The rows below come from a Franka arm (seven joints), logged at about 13 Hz.
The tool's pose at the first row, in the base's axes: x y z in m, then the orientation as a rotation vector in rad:
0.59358 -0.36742 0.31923 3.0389 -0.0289 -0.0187
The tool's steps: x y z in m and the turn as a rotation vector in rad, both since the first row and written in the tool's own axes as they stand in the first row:
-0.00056 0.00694 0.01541 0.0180 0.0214 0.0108
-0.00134 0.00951 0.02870 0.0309 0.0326 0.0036
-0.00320 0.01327 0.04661 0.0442 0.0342 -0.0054
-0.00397 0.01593 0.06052 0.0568 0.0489 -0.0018
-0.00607 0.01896 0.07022 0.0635 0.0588 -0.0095
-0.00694 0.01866 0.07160 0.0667 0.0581 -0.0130
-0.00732 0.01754 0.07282 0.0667 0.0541 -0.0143
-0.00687 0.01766 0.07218 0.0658 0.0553 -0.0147
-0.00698 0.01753 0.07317 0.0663 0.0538 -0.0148
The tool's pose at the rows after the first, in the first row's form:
0.59269 -0.37589 0.30462 3.0565 -0.0440 0.0150
0.59169 -0.37979 0.29167 3.0693 -0.0324 0.0319
0.58952 -0.38532 0.27426 3.0828 -0.0187 0.0339
0.58852 -0.38937 0.26071 3.0948 -0.0233 0.0573
0.58623 -0.39333 0.25139 3.1013 -0.0107 0.0722
0.58535 -0.39316 0.25000 3.1045 -0.0053 0.0710
0.58498 -0.39216 0.24868 3.1047 -0.0036 0.0647
0.58543 -0.39223 0.24932 3.1038 -0.0029 0.0664
0.58531 -0.39220 0.24832 3.1043 -0.0029 0.0641

